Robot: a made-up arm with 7 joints.
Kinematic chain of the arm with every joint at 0, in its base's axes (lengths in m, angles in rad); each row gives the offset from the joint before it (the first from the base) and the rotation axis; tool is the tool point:
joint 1: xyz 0 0.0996 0 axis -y
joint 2: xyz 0 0.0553 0 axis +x
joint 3: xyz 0 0 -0.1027 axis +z
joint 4: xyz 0 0 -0.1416 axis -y
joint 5: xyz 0 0 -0.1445 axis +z
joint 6: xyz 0 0 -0.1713 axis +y
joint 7: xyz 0 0 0 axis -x
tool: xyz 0 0 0
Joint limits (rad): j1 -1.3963..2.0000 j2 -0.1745..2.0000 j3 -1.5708..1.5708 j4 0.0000..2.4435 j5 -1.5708..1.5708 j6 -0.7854..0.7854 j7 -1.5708..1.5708
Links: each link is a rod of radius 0.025 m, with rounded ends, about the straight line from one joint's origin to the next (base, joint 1, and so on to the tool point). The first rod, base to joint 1, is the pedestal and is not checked.
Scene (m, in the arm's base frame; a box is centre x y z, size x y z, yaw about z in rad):
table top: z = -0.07
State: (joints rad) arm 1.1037 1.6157 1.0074 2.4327 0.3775 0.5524 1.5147
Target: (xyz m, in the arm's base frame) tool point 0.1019 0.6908 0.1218
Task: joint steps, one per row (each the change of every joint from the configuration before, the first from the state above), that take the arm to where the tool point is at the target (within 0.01 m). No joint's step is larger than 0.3 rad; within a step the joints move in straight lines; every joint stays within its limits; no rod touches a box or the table.
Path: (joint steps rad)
1: -0.2009 0.0236 -0.0343 -0.2878 0.0000 0.0000 0.0000
2: -0.2010 0.0236 -0.0343 -0.2878 0.0000 0.0000 0.0000
3: -0.2009 0.0237 -0.0342 -0.2879 0.0000 0.0000 0.0000
4: -0.2009 0.0236 -0.0343 -0.2878 0.0000 0.0000 0.0000
5: -0.2010 0.0236 -0.0343 -0.2878 0.0000 0.0000 0.0000
6: -0.2009 0.0236 -0.0343 -0.2878 0.0000 0.0000 0.0000
7: -0.2009 0.0236 -0.0343 -0.2879 0.0000 0.0000 0.0000
8: -0.2009 0.0237 -0.0343 -0.2878 0.0000 0.0000 0.0000

